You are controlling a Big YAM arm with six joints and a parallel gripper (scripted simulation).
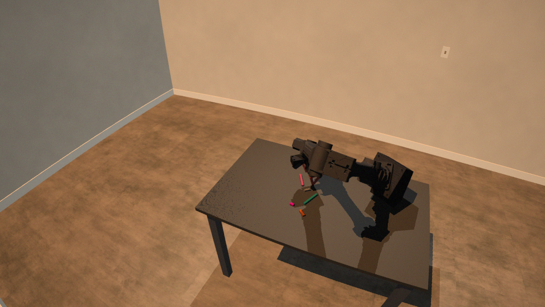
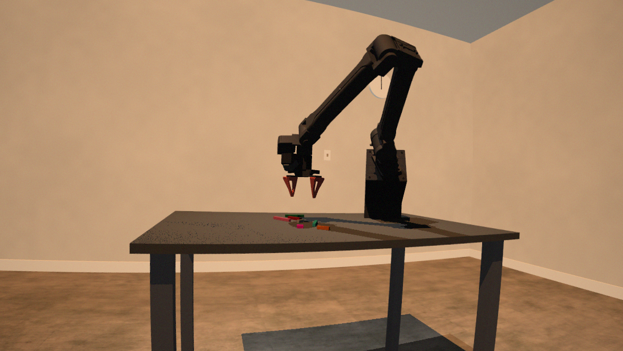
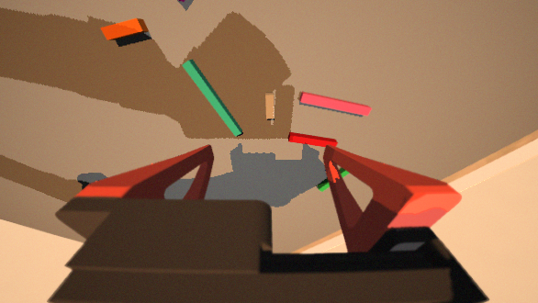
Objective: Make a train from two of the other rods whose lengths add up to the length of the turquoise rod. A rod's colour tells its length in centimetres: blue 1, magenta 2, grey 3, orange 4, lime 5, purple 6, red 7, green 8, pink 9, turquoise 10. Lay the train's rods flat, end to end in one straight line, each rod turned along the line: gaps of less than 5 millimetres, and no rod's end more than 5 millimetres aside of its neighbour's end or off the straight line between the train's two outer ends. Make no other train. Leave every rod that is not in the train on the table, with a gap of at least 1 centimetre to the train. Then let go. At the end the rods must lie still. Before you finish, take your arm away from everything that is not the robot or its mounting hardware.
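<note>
My hand is 90 mm above the red rod, 70 mm to the left of it and 30 mm short of it. Also, from my hand: grey rod: 90 mm below, 10 mm to the left, 10 mm ahead; turquoise rod: 90 mm below, 50 mm to the left, 50 mm behind; pink rod: 90 mm below, 70 mm ahead, 40 mm to the right.
</note>
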